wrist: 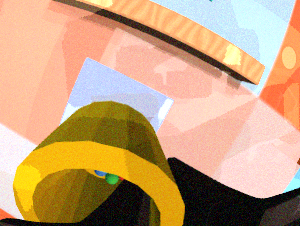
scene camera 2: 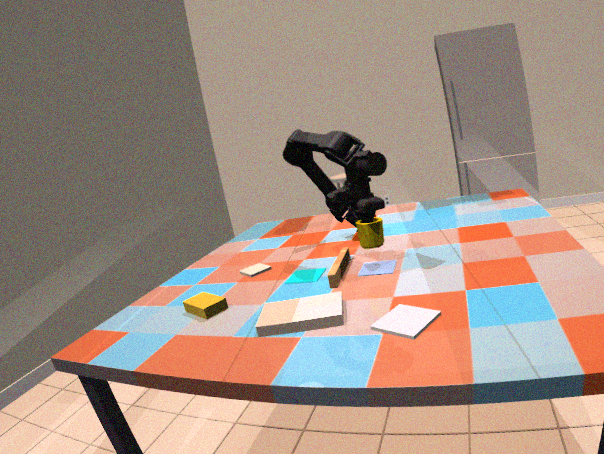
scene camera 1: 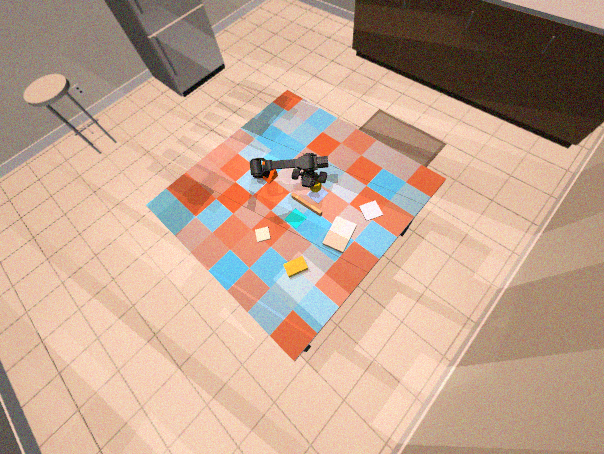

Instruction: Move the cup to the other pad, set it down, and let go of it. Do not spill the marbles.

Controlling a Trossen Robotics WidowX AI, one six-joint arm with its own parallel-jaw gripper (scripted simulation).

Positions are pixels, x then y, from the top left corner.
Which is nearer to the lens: the yellow cup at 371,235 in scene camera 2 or the white plate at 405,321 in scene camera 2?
The white plate.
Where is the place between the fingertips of the gripper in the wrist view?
At 157,166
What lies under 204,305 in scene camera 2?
A yellow block.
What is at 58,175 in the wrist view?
A yellow cup.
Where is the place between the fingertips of the gripper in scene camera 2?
366,232
